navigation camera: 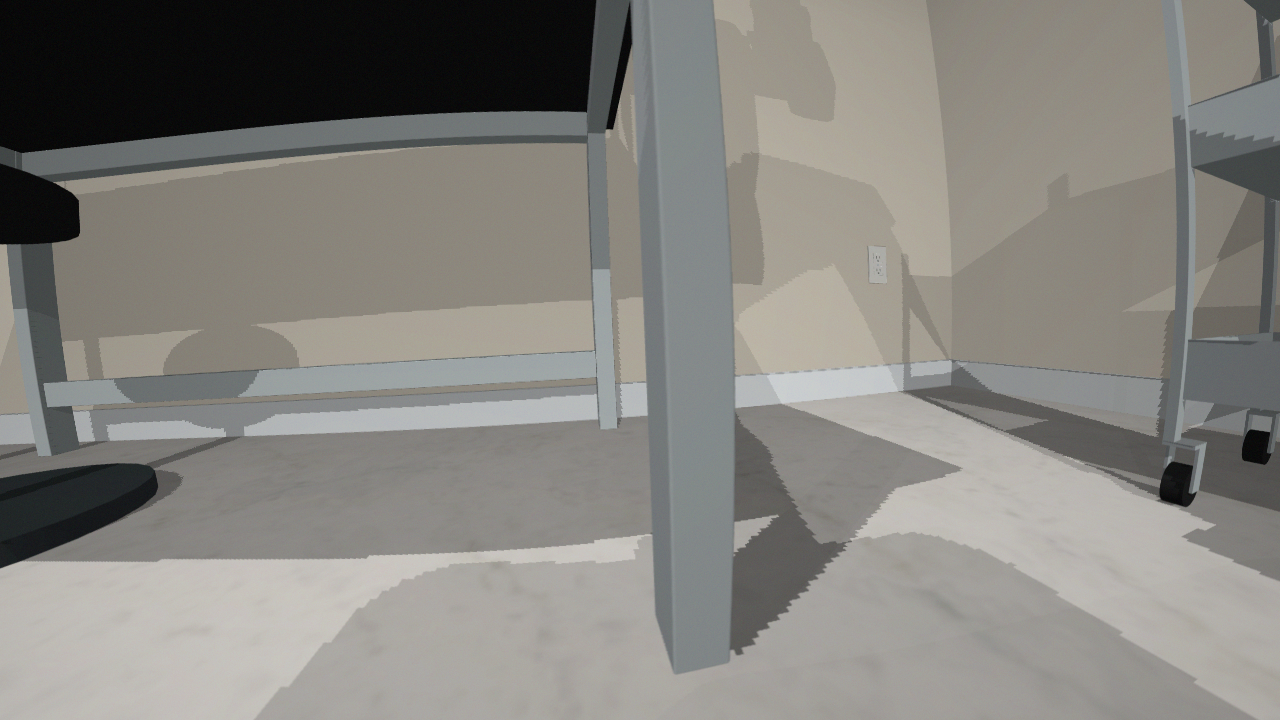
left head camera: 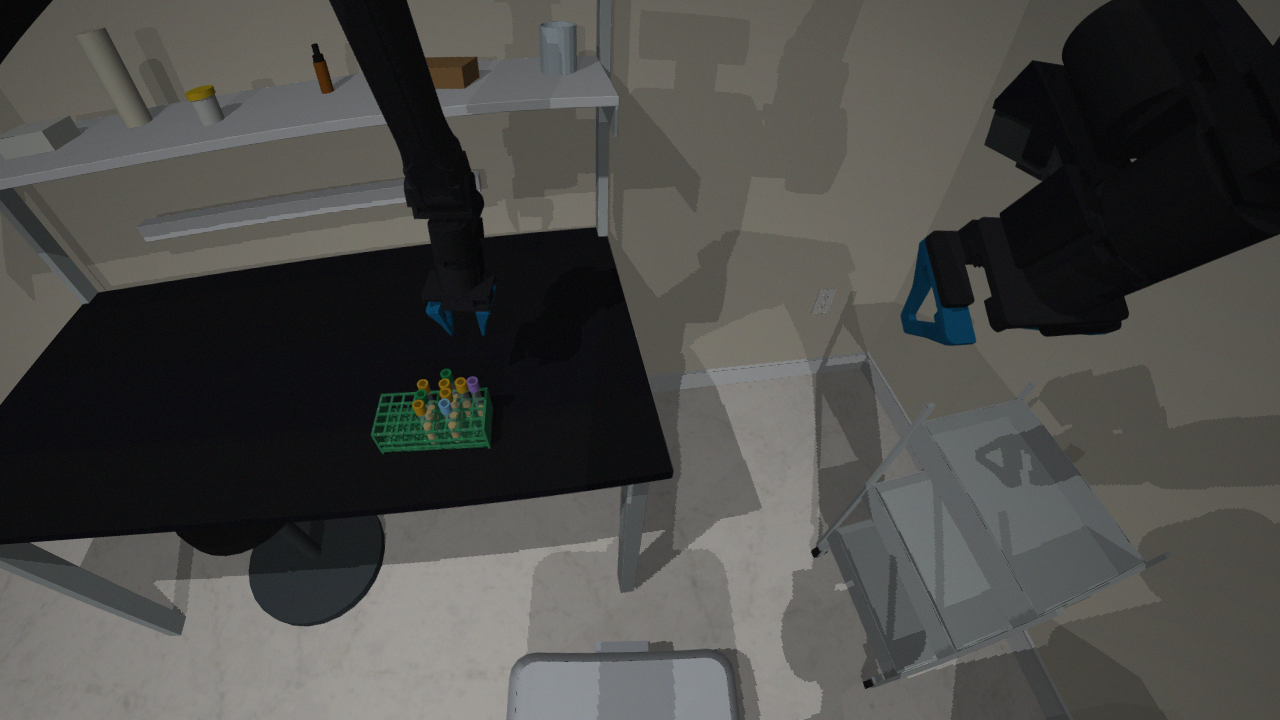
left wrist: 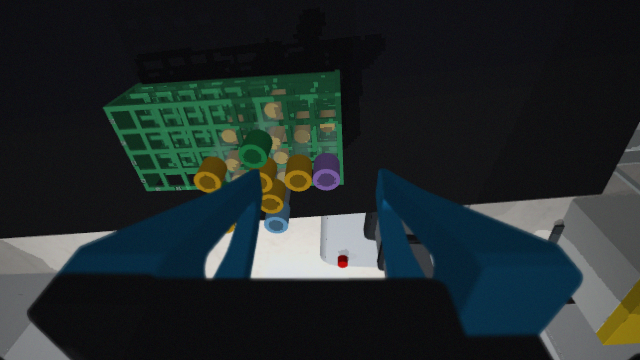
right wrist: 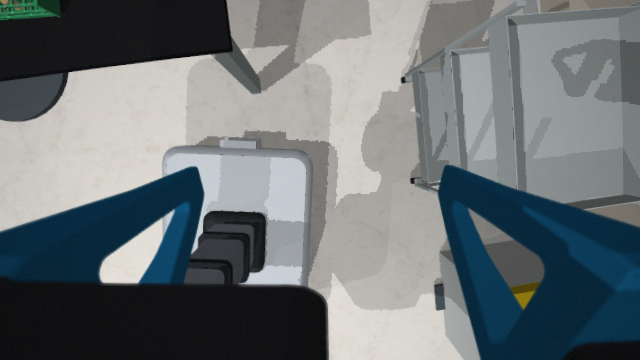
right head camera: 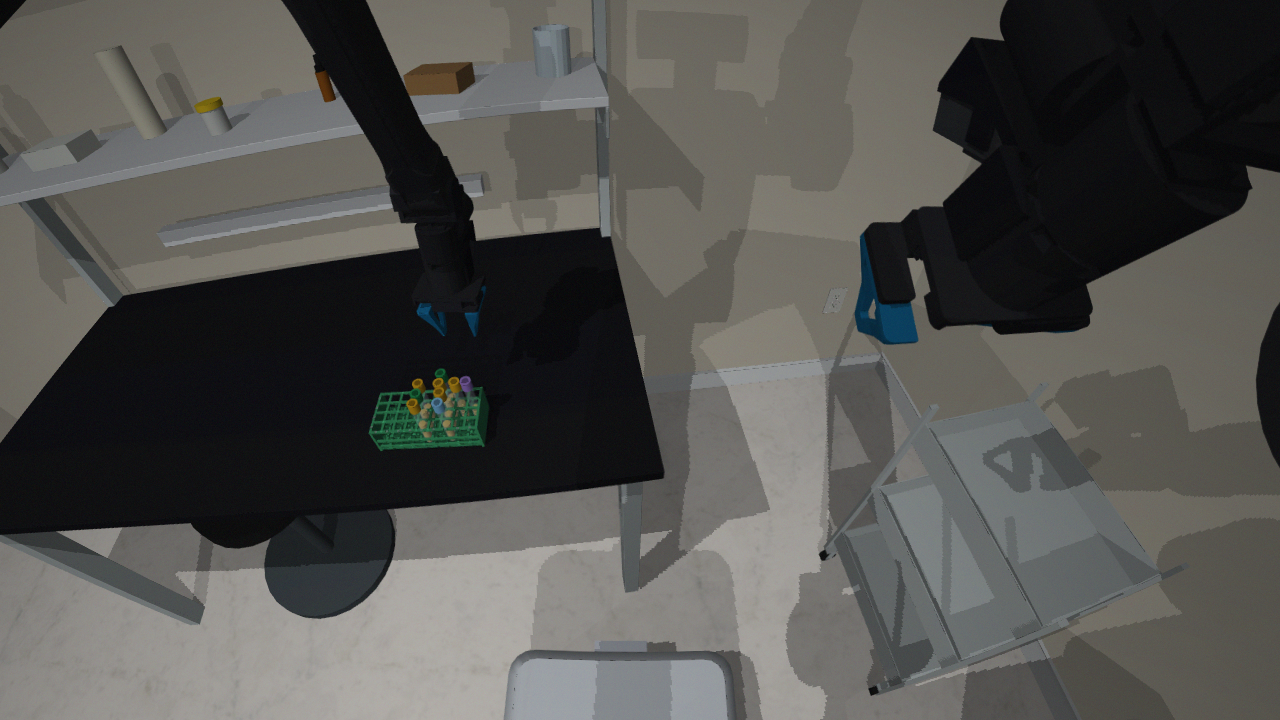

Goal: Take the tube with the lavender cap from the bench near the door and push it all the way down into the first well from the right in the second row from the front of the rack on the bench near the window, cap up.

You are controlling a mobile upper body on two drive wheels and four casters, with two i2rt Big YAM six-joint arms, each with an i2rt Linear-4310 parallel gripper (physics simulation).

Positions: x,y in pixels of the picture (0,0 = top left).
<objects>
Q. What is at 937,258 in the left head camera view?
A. My right gripper.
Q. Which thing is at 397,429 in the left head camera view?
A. A green rack.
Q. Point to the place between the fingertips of my left gripper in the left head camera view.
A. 468,333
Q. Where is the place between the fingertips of my left gripper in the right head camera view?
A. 460,333
</objects>
